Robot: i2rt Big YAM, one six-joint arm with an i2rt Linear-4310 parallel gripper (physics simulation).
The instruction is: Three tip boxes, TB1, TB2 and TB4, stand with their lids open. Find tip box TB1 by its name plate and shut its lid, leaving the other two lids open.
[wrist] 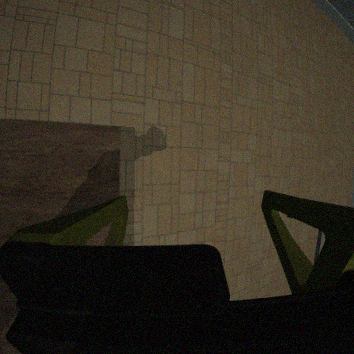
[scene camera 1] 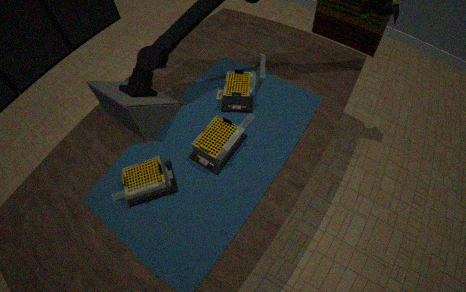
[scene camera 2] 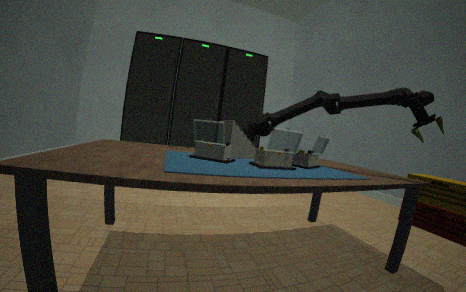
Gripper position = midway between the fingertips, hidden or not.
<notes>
I see my gripper (wrist: 195, 201), a blue mat (scene camera 1: 183, 234) and a tip box (scene camera 2: 222, 154).
The blue mat also shows in scene camera 2 (scene camera 2: 175, 162).
</notes>
